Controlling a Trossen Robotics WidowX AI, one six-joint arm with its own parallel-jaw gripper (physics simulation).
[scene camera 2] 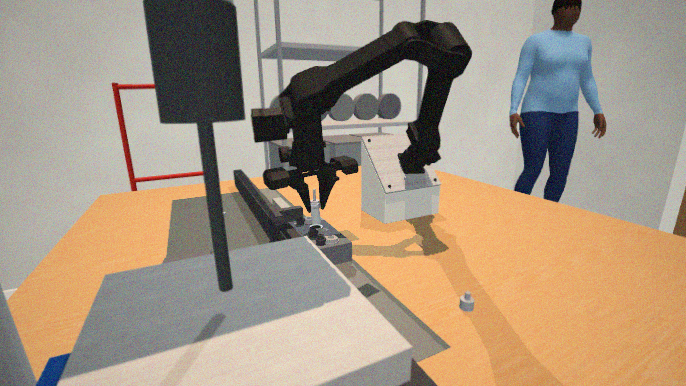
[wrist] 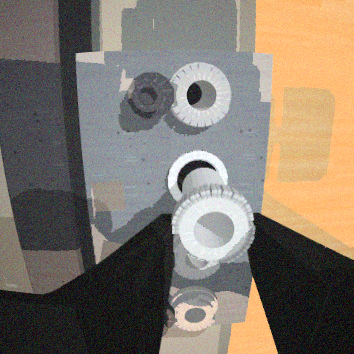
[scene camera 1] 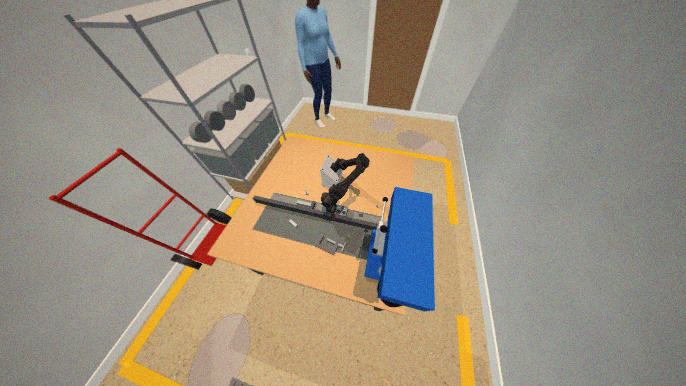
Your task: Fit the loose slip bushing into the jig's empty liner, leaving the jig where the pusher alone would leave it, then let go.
Labels:
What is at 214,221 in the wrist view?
A slip bushing.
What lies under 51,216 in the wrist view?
A long dark rail.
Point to a bushing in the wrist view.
208,109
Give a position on a bushing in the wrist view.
At 193,310

